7 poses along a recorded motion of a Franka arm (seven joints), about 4.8 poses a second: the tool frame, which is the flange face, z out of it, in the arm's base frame.
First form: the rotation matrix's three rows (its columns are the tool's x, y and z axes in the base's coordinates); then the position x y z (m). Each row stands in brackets.
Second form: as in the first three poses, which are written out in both.
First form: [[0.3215 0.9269 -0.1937], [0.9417 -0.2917 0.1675], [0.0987 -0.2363 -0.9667]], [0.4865 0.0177 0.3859]
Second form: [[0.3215 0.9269 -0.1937], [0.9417 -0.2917 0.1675], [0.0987 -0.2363 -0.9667]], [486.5 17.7 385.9]
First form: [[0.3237 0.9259 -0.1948], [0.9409 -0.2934 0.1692], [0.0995 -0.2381 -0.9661]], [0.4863 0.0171 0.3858]
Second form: [[0.3237 0.9259 -0.1948], [0.9409 -0.2934 0.1692], [0.0995 -0.2381 -0.9661]], [486.3 17.1 385.8]
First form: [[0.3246 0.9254 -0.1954], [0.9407 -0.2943 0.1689], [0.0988 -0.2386 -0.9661]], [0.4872 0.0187 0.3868]
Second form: [[0.3246 0.9254 -0.1954], [0.9407 -0.2943 0.1689], [0.0988 -0.2386 -0.9661]], [487.2 18.7 386.8]
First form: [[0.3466 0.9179 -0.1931], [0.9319 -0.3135 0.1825], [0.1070 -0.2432 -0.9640]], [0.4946 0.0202 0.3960]
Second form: [[0.3466 0.9179 -0.1931], [0.9319 -0.3135 0.1825], [0.1070 -0.2432 -0.9640]], [494.6 20.2 396.0]
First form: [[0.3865 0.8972 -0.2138], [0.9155 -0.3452 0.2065], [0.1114 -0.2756 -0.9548]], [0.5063 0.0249 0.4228]
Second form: [[0.3865 0.8972 -0.2138], [0.9155 -0.3452 0.2065], [0.1114 -0.2756 -0.9548]], [506.3 24.9 422.8]
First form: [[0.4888 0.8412 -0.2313], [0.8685 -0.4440 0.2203], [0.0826 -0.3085 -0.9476]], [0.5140 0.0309 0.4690]
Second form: [[0.4888 0.8412 -0.2313], [0.8685 -0.4440 0.2203], [0.0826 -0.3085 -0.9476]], [514.0 30.9 469.0]
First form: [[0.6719 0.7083 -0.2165], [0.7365 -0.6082 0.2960], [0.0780 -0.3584 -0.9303]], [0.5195 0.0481 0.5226]
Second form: [[0.6719 0.7083 -0.2165], [0.7365 -0.6082 0.2960], [0.0780 -0.3584 -0.9303]], [519.5 48.1 522.6]
